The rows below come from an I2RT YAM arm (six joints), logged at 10 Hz.
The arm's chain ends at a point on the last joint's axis. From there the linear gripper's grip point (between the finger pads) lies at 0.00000 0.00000 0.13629 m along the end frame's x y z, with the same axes.
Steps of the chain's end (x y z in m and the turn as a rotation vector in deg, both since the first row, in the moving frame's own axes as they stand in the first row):
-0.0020, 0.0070, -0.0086, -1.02, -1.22, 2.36
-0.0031, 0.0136, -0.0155, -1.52, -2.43, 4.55
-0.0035, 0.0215, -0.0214, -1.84, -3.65, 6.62
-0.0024, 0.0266, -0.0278, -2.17, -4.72, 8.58
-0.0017, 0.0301, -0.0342, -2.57, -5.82, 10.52
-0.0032, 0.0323, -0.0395, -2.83, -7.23, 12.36
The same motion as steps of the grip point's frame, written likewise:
-0.0050, 0.0094, -0.0087, -1.02, -1.22, 2.36
-0.0090, 0.0170, -0.0157, -1.52, -2.43, 4.55
-0.0124, 0.0254, -0.0217, -1.84, -3.65, 6.62
-0.0140, 0.0309, -0.0284, -2.17, -4.72, 8.58
-0.0160, 0.0349, -0.0350, -2.57, -5.82, 10.52
-0.0209, 0.0371, -0.0407, -2.83, -7.23, 12.36

